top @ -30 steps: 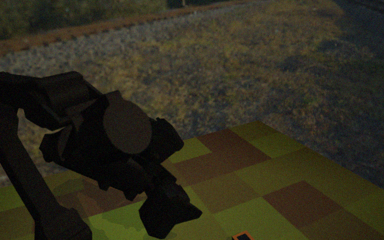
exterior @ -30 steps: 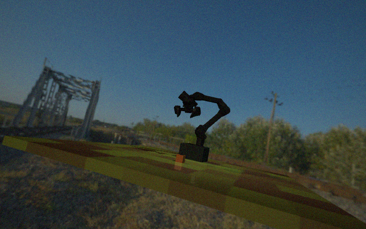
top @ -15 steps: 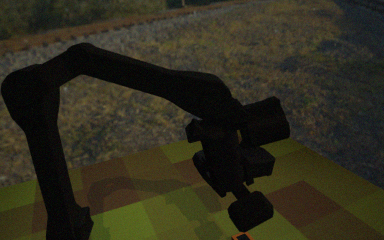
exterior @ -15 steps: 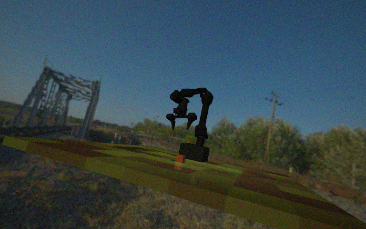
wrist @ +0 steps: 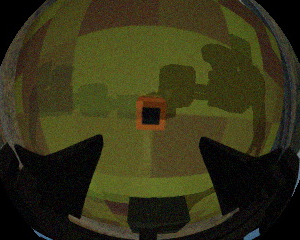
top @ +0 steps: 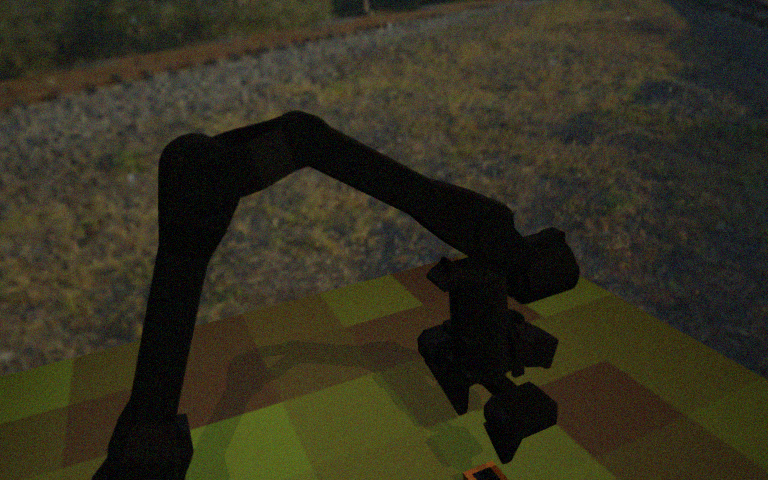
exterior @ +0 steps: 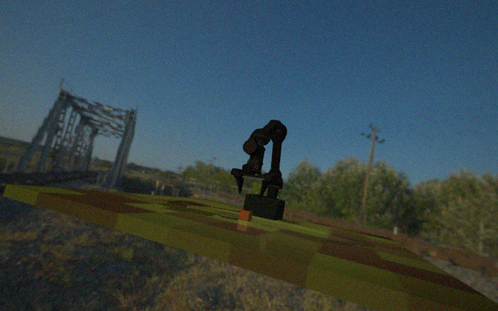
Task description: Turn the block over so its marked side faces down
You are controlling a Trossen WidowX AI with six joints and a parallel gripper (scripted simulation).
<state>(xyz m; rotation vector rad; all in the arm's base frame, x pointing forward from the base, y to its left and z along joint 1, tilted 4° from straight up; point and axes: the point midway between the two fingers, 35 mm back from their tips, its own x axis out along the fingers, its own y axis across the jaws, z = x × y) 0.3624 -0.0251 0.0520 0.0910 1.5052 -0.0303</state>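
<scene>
Right now my gripper tip is 7 cm above the orange block.
</scene>
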